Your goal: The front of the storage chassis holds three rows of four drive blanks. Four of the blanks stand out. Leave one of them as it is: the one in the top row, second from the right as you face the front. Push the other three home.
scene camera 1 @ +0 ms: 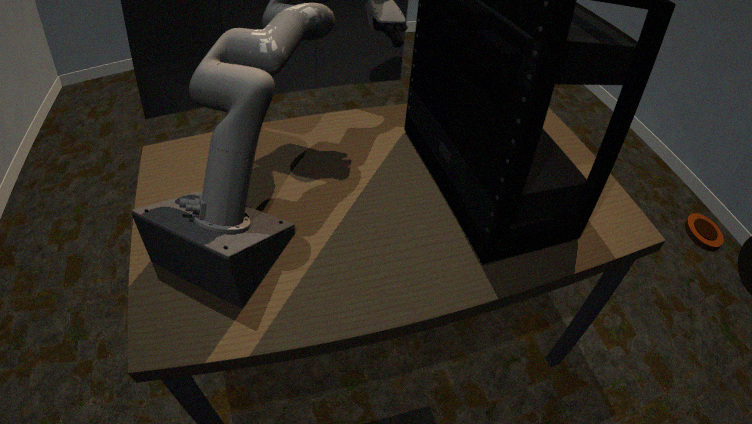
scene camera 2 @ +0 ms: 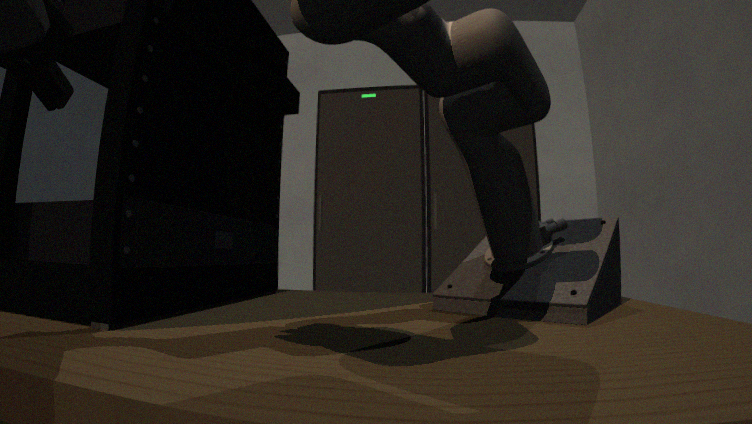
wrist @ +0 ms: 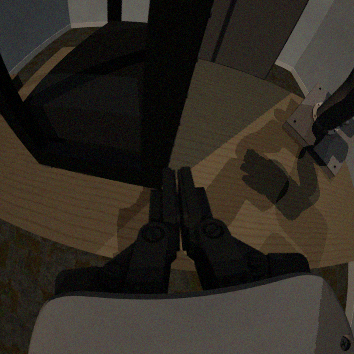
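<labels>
There is a tall black rack that I can see in scene camera 1, in scene camera 2 and in the wrist view [124, 85]. On the rack, [scene camera 1: 480, 87] and [scene camera 2: 254, 131] are the same spot.
</labels>
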